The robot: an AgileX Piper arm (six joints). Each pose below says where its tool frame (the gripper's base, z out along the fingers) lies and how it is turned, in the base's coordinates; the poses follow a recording.
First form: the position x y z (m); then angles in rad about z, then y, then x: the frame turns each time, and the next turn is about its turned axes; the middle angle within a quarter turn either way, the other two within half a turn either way.
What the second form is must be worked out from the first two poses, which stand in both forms.
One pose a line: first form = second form
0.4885, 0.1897, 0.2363, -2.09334, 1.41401, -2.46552 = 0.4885, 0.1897, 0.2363, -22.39, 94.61, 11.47
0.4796, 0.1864, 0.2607, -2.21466, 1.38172, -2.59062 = 0.4796, 0.1864, 0.2607, -23.05, 96.74, 11.31
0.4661, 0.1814, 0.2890, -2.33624, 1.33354, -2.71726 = 0.4661, 0.1814, 0.2890, -23.87, 99.79, 11.15
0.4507, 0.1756, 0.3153, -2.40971, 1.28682, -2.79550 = 0.4507, 0.1756, 0.3153, -24.63, 102.61, 11.00
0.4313, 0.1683, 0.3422, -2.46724, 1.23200, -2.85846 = 0.4313, 0.1683, 0.3422, -25.52, 105.83, 10.80
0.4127, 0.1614, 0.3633, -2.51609, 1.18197, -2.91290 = 0.4127, 0.1614, 0.3633, -26.16, 108.84, 10.84
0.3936, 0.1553, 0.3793, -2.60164, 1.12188, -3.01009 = 0.3936, 0.1553, 0.3793, -26.26, 112.83, 12.05
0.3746, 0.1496, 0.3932, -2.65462, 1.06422, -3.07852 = 0.3746, 0.1496, 0.3932, -26.64, 116.43, 13.29
